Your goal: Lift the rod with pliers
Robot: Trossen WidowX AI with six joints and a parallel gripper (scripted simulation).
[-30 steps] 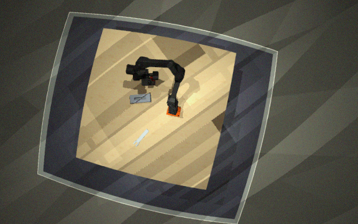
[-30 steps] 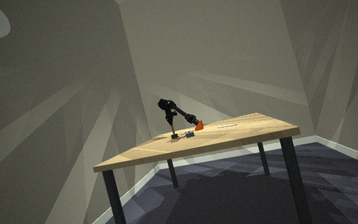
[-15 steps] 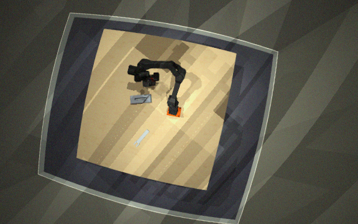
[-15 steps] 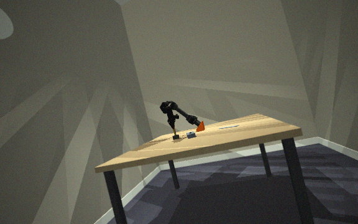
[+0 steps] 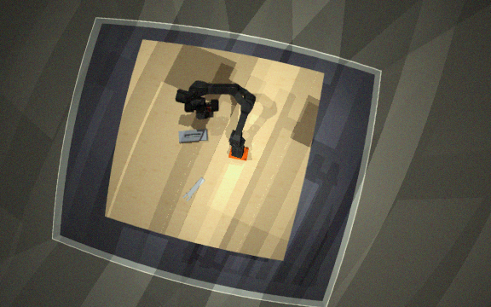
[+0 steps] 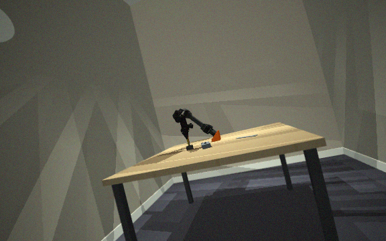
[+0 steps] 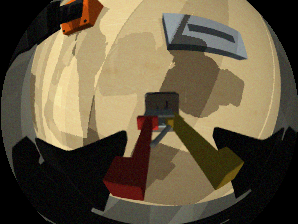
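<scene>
Now: gripper tip 2 cm short of the yellow handle. Round my gripper tip: dark holster (9 cm below, 1 cm behind); then grey channel block (17 cm to the left, 8 cm below, 5 cm ahead); then flat grey forked piece (52 cm to the left, 10 cm below, 4 cm behind).
</scene>
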